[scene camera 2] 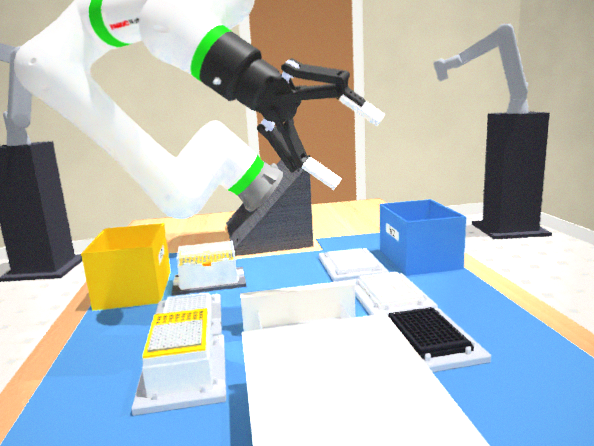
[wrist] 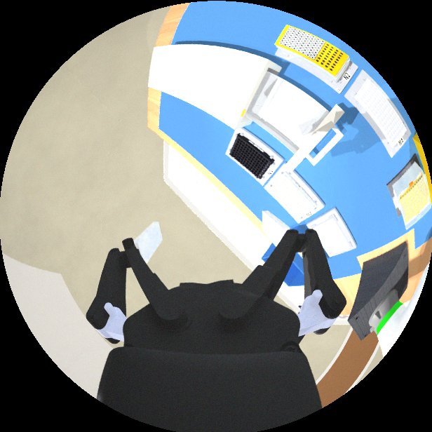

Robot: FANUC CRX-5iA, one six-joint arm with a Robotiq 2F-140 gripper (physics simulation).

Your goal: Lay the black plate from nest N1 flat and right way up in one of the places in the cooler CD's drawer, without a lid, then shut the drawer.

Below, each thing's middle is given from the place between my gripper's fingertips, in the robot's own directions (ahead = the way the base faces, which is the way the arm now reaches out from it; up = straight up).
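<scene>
Here is the drawer [scene camera 2: 267, 309], and my hand is 250 mm above it, 90 mm to the left of it and 90 mm short of it. The black plate [scene camera 2: 427, 331] is 270 mm below my hand, 90 mm to the left of it and 70 mm ahead of it. As for nest N1 [scene camera 2: 479, 356], it is 290 mm below my hand, 70 mm ahead of it and 90 mm to the left of it, whereas nest N3 [scene camera 2: 362, 296] is 290 mm below my hand, 70 mm to the left of it and 100 mm behind it.
</scene>
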